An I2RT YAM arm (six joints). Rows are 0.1 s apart.
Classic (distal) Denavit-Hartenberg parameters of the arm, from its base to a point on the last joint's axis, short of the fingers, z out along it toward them. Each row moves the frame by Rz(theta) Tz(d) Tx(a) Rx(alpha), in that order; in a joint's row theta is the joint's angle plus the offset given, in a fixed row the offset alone. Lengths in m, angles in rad.
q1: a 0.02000; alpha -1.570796; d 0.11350; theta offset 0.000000
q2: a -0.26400; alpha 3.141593; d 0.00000; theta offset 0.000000
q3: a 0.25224; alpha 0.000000; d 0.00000; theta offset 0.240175
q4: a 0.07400; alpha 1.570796; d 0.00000; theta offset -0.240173
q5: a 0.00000; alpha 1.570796; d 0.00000; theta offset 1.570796
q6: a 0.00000; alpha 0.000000; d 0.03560; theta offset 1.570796
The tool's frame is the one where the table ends.
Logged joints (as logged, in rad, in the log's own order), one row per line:
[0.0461, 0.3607, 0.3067, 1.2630, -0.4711, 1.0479]
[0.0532, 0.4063, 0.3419, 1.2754, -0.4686, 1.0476]
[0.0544, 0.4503, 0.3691, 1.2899, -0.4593, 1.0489]
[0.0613, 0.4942, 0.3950, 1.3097, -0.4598, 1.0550]
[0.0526, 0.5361, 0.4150, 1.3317, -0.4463, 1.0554]
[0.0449, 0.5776, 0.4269, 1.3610, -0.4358, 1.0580]
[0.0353, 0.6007, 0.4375, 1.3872, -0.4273, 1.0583]
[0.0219, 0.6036, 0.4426, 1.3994, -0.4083, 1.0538]
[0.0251, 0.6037, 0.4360, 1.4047, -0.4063, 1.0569]
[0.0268, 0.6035, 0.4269, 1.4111, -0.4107, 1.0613]
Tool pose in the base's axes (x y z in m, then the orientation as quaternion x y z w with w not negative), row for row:
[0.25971, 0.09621, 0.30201, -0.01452, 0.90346, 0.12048, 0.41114]
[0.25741, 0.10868, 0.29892, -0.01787, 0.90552, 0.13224, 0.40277]
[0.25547, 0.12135, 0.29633, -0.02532, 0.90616, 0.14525, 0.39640]
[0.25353, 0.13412, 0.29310, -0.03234, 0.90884, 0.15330, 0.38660]
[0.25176, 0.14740, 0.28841, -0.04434, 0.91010, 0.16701, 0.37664]
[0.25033, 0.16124, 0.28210, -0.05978, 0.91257, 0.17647, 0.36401]
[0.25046, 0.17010, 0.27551, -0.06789, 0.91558, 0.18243, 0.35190]
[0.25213, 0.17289, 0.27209, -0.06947, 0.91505, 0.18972, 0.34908]
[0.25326, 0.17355, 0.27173, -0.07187, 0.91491, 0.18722, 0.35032]
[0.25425, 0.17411, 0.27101, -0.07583, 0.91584, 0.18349, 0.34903]
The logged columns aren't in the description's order. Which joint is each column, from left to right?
Columns, left to right: q5, q1, q6, q2, q4, q3.
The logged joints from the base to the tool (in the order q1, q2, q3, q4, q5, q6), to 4 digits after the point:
[0.3607, 1.2630, 1.0479, -0.4711, 0.0461, 0.3067]
[0.4063, 1.2754, 1.0476, -0.4686, 0.0532, 0.3419]
[0.4503, 1.2899, 1.0489, -0.4593, 0.0544, 0.3691]
[0.4942, 1.3097, 1.0550, -0.4598, 0.0613, 0.3950]
[0.5361, 1.3317, 1.0554, -0.4463, 0.0526, 0.4150]
[0.5776, 1.3610, 1.0580, -0.4358, 0.0449, 0.4269]
[0.6007, 1.3872, 1.0583, -0.4273, 0.0353, 0.4375]
[0.6036, 1.3994, 1.0538, -0.4083, 0.0219, 0.4426]
[0.6037, 1.4047, 1.0569, -0.4063, 0.0251, 0.4360]
[0.6035, 1.4111, 1.0613, -0.4107, 0.0268, 0.4269]

